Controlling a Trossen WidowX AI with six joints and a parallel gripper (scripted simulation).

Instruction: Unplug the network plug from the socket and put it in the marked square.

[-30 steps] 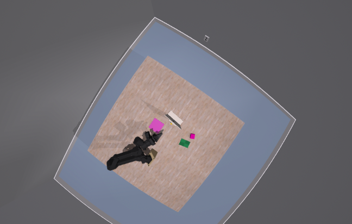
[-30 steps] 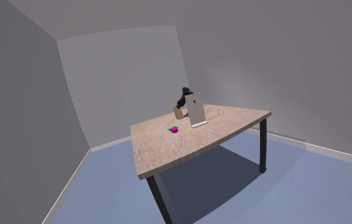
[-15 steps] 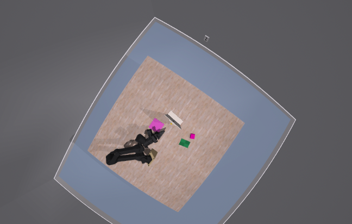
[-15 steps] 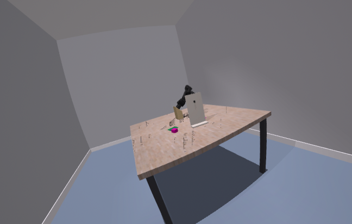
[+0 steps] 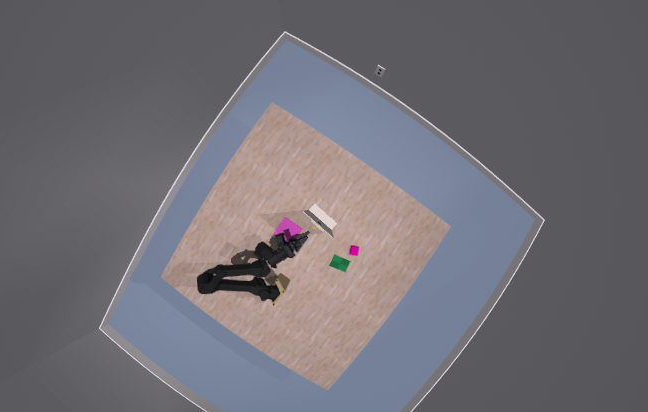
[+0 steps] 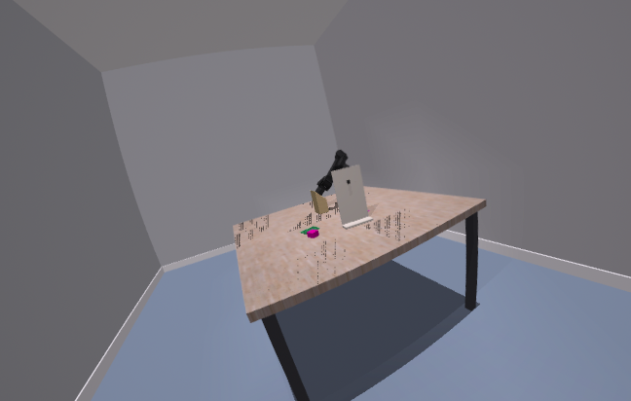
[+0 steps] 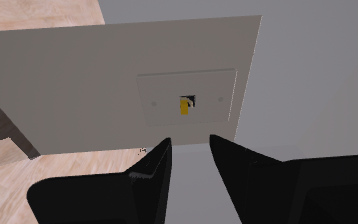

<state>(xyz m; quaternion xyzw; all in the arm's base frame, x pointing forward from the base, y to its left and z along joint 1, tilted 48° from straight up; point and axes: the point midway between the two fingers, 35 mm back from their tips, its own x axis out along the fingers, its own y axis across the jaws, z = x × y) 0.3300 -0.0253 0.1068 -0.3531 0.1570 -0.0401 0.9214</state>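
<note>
Now: gripper tip 7 cm short of the yellow plug. The rest, counted from my gripper tip: flat magenta square (23 cm below, 10 cm to the left, 8 cm behind); upright grey panel (9 cm below, 9 cm ahead); thin pale tab (7 cm ahead, 1 cm above).
</note>
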